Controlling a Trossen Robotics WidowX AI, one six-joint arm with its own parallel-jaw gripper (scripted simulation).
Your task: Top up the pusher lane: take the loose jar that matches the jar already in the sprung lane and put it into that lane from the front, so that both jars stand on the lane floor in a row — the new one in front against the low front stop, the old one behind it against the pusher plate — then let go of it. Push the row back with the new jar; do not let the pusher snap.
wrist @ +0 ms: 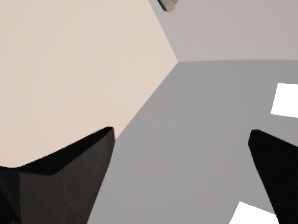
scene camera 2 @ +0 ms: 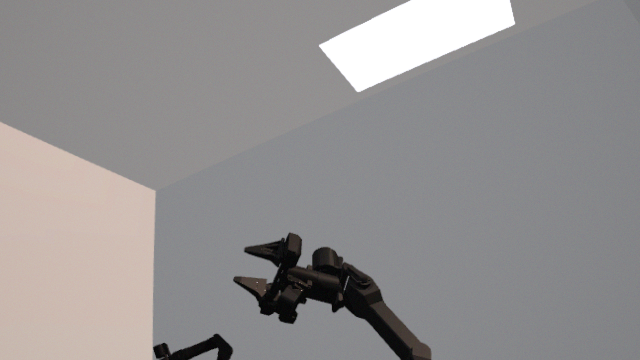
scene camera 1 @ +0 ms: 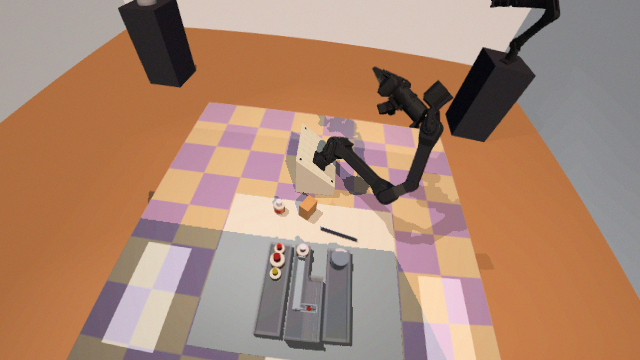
Labels:
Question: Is the gripper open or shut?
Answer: Open.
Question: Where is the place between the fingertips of the gripper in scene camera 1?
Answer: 378, 69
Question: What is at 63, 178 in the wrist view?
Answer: The gripper.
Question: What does the gripper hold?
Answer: Nothing.

